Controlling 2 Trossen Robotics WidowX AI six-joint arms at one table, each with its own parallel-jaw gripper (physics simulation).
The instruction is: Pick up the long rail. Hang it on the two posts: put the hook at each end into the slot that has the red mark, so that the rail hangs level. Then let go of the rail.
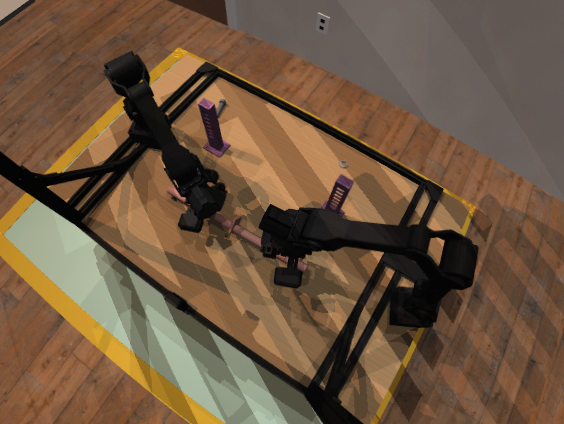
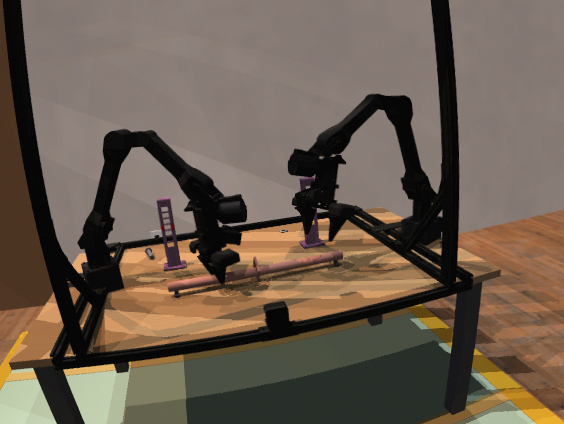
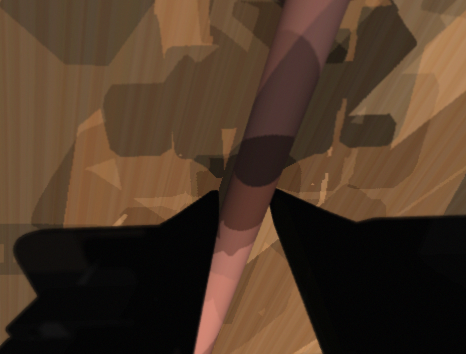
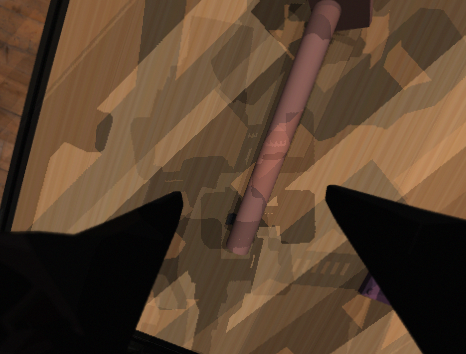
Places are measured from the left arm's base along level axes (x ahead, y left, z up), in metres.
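Pixels of known places: left gripper, fingertip midpoint: (image 2: 219, 281) (image 3: 243, 196); right gripper, fingertip midpoint: (image 1: 282, 254) (image 2: 318, 237) (image 4: 252, 195); left arm's base at its link origin: (image 2: 99, 263); right arm's base at its link origin: (image 1: 415, 306).
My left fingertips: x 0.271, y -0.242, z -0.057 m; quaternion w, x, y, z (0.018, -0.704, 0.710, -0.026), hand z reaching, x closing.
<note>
Ahead of a thing's pixels: the offset from my left fingertips to its top centre.
The long pink rail @(dx +0.099, dy -0.031, dz +0.047 m) (image 1: 242, 230) (image 2: 289, 265) (image 3: 281, 91) (image 4: 284, 123) lies flat on the wooden table, with a small flange near its middle. My left gripper (image 2: 221, 275) (image 3: 243, 196) is down at the table and shut on the rail left of the flange. My right gripper (image 2: 322, 235) (image 4: 252, 195) is open and empty, hanging above the rail's right end. Two purple slotted posts stand behind the rail: the left post @(dx -0.039, dy +0.243, dz +0.198 m) (image 1: 211, 124) (image 2: 168, 233) shows a red mark, and the right post @(dx +0.373, dy +0.081, dz +0.198 m) (image 1: 341, 193) (image 2: 306, 183) is partly hidden behind my right arm.
A bolt @(dx -0.073, dy +0.396, dz +0.007 m) (image 1: 221, 106) (image 2: 149, 252) lies behind the left post. A small washer @(dx +0.392, dy +0.270, dz -0.014 m) (image 1: 343, 163) (image 2: 284, 230) lies near the back edge. A black frame (image 1: 322, 122) runs around the table, with a black block (image 2: 277, 317) on its front bar.
</note>
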